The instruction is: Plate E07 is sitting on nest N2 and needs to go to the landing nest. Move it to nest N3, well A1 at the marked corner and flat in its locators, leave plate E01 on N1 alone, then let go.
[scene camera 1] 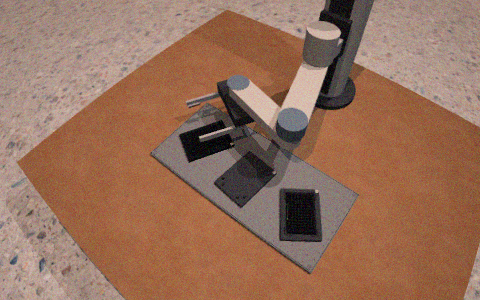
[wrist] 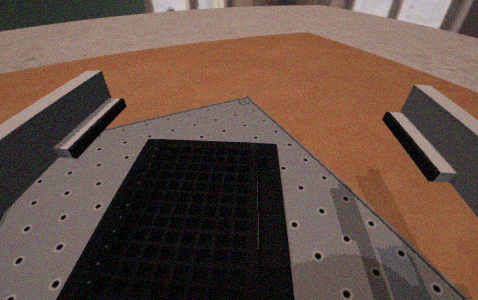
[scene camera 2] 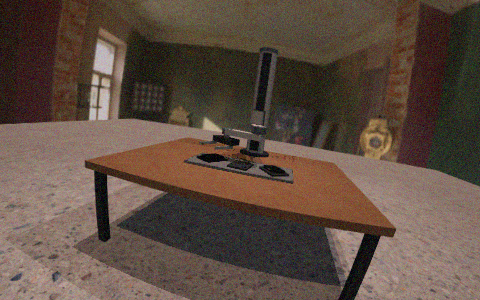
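Plate E07 (scene camera 1: 201,147) (scene camera 2: 212,157) (wrist: 195,215) is a black well plate on the black nest N2 (wrist: 275,210) at the left of the board in scene camera 1. Its near end and label are outside the wrist view. My gripper (scene camera 1: 194,121) (scene camera 2: 208,145) (wrist: 252,92) is open and empty, one finger to each side of the plate and above it. Nest N3 (scene camera 1: 245,180) (scene camera 2: 240,164) is the bare dark nest in the middle, its pale corner mark (scene camera 1: 274,172) at its right. Plate E01 (scene camera 1: 301,212) (scene camera 2: 274,170) sits on nest N1 (scene camera 1: 283,220) at the right.
The nests stand on a grey perforated board (scene camera 1: 330,200) (scene camera 2: 192,161) (wrist: 320,220) on the orange-brown table (scene camera 1: 125,200) (scene camera 2: 240,197) (wrist: 200,75). The arm's column (scene camera 1: 345,65) (scene camera 2: 265,90) rises behind the board. The elbow joint (scene camera 1: 292,122) hangs near the board's back edge.
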